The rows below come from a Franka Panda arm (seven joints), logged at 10 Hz.
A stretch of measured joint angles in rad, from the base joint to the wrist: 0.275, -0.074, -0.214, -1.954, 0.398, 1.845, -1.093; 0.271, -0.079, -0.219, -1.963, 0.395, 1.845, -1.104; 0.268, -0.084, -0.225, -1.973, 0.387, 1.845, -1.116; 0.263, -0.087, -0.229, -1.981, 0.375, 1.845, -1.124; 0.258, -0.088, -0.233, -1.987, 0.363, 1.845, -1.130; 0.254, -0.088, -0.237, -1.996, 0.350, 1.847, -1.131; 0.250, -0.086, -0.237, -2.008, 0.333, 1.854, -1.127; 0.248, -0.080, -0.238, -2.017, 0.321, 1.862, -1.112; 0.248, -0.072, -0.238, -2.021, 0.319, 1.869, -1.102; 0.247, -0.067, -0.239, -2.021, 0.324, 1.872, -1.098; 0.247, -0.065, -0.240, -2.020, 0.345, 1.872, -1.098; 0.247, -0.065, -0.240, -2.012, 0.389, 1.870, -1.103
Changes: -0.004, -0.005, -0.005, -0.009, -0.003, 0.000, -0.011; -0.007, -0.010, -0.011, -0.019, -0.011, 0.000, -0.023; -0.012, -0.013, -0.015, -0.027, -0.023, 0.000, -0.031; -0.017, -0.014, -0.019, -0.033, -0.035, 0.000, -0.037; -0.021, -0.014, -0.023, -0.042, -0.048, 0.002, -0.038; -0.025, -0.012, -0.023, -0.054, -0.065, 0.009, -0.034; -0.027, -0.006, -0.024, -0.063, -0.077, 0.017, -0.019; -0.027, 0.002, -0.024, -0.067, -0.079, 0.024, -0.009; -0.028, 0.007, -0.025, -0.067, -0.074, 0.027, -0.005; -0.028, 0.009, -0.026, -0.066, -0.053, 0.027, -0.005; -0.028, 0.009, -0.026, -0.058, -0.009, 0.025, -0.010
